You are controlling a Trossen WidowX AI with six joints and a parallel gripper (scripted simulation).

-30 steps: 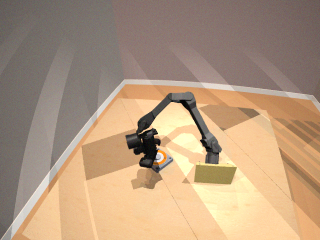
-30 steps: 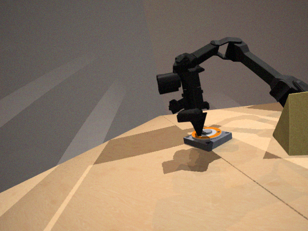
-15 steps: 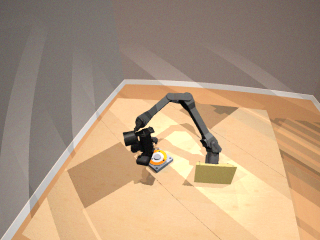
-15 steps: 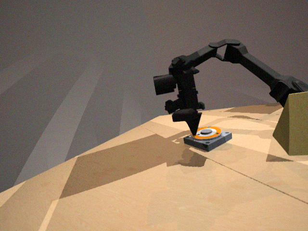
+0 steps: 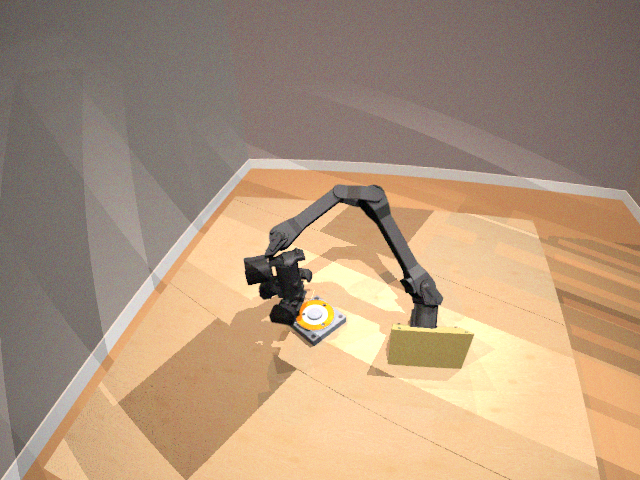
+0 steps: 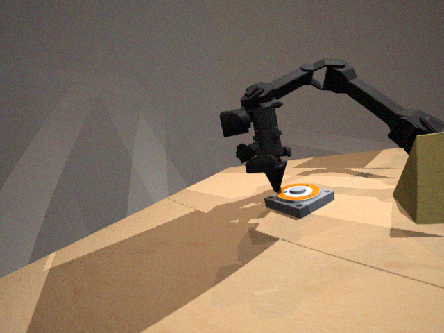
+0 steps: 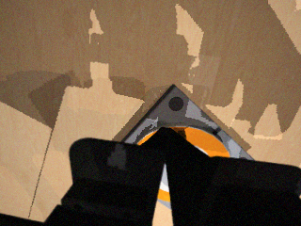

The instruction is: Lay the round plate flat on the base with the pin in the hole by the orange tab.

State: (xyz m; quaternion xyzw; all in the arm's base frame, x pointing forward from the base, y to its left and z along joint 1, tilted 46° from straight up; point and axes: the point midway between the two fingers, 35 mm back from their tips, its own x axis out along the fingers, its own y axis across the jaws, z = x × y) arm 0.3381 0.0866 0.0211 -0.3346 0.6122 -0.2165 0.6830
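Now: gripper tip 2 cm past the round plate and 2 cm to the left of it. The rest, counted from my gripper tip: base 4 cm behind, 3 cm to the right, 2 cm below.
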